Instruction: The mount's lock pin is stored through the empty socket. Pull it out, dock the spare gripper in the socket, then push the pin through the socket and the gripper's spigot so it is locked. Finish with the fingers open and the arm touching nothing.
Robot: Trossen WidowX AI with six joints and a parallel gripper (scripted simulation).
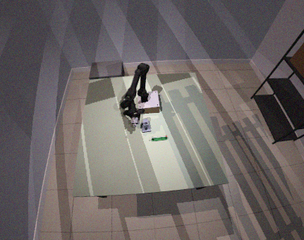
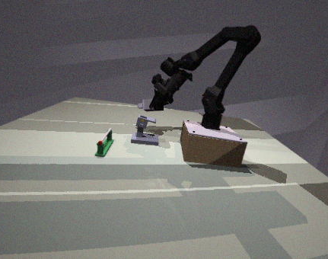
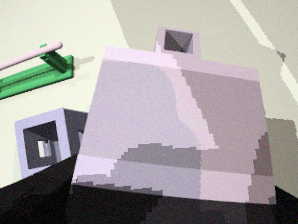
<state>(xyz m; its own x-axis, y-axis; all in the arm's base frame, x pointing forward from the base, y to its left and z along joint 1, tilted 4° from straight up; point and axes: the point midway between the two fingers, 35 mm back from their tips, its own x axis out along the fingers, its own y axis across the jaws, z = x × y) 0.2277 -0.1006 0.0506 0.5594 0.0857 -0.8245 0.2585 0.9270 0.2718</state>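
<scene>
My gripper tip is now 10 mm short of the spare gripper, 10 mm to the left of it and 10 mm below it. Round my gripper tip: socket 20 mm ahead, 80 mm to the left, 70 mm below; green cradle 150 mm ahead, 190 mm to the left, 100 mm below.
</scene>
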